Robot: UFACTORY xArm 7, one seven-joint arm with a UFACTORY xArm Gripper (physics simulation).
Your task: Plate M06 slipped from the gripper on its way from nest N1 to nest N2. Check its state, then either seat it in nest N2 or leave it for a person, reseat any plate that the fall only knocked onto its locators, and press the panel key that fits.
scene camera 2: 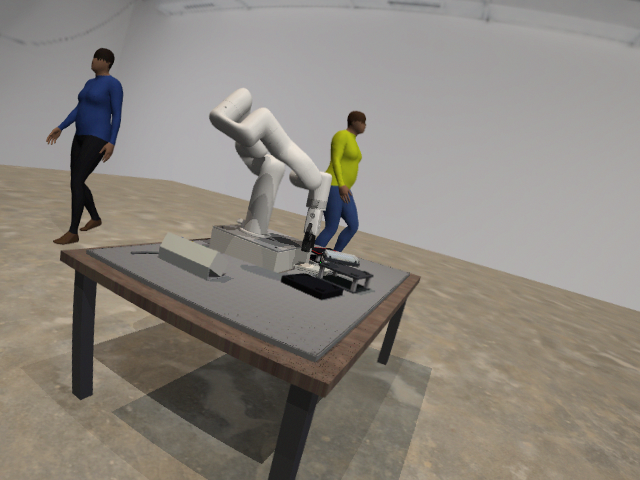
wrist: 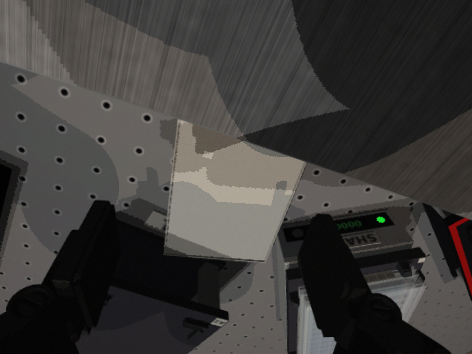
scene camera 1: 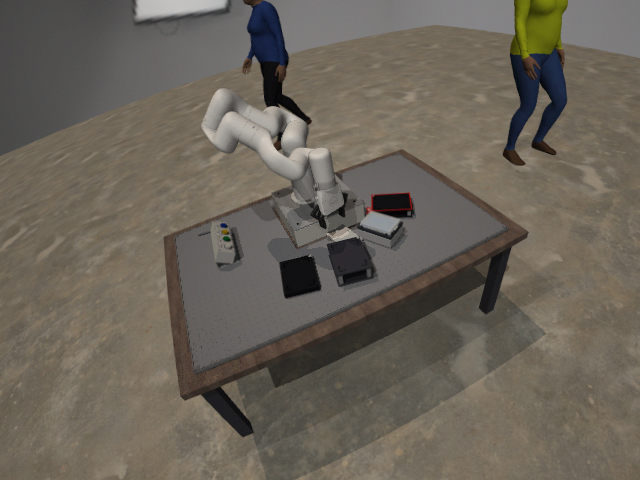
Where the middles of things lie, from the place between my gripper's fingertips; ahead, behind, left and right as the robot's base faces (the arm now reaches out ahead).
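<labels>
With the grey well plate (wrist: 228, 198) in sight, I find my hand 30 mm short of it, 20 mm to the right of it and 70 mm above it.
</labels>
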